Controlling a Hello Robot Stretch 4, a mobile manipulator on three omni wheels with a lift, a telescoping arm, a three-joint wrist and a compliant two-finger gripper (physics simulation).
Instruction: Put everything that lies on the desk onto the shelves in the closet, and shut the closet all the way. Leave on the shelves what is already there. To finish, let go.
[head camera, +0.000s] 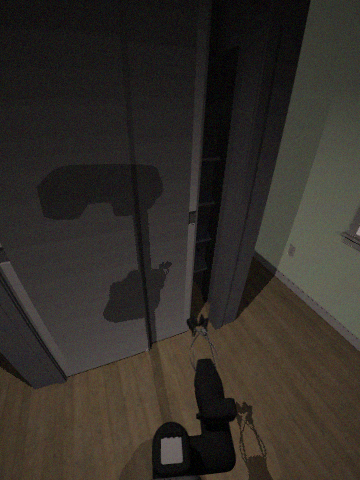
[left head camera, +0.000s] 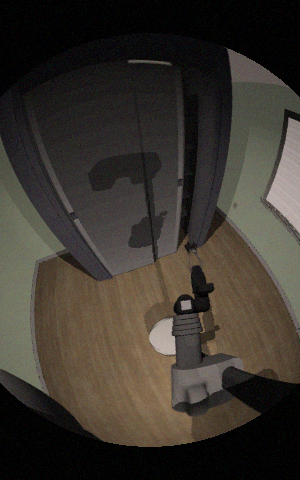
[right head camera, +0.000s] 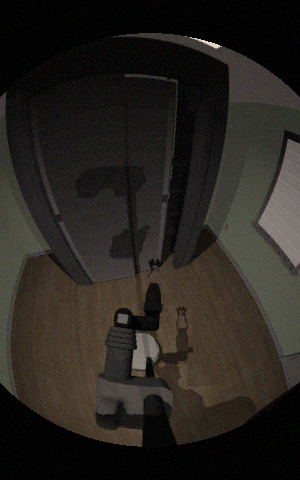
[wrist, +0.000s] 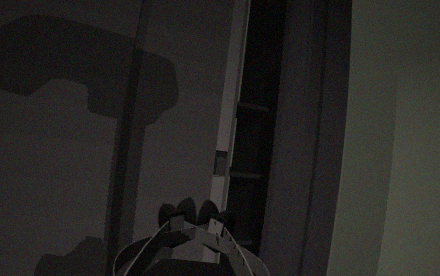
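The closet's grey sliding door (head camera: 165, 125) (left head camera: 160, 120) (right head camera: 150, 120) (wrist: 190, 135) stands with an open gap between its pale right edge strip and the right closet post (head camera: 245, 200) (left head camera: 207, 150) (right head camera: 197, 165) (wrist: 300, 125). Dark shelves (head camera: 212, 204) (wrist: 252, 106) show in the gap. A dark recessed handle (head camera: 192, 217) (left head camera: 180, 182) (right head camera: 164, 198) (wrist: 220, 162) sits in the strip. My gripper (head camera: 198, 324) (left head camera: 191, 247) (right head camera: 154, 265) (wrist: 197, 215) is shut, tips close together, with no object seen between them. It is low in front of the strip, below the handle. The desk does not show.
The green wall (head camera: 320, 165) (left head camera: 245, 165) and a window with a pale blind (left head camera: 289, 165) (right head camera: 285, 200) are at the right. A round white base (left head camera: 162, 336) (right head camera: 145, 351) shows on the wooden floor (head camera: 310, 400) beneath the arm. The left closet post (head camera: 25, 330) borders the door.
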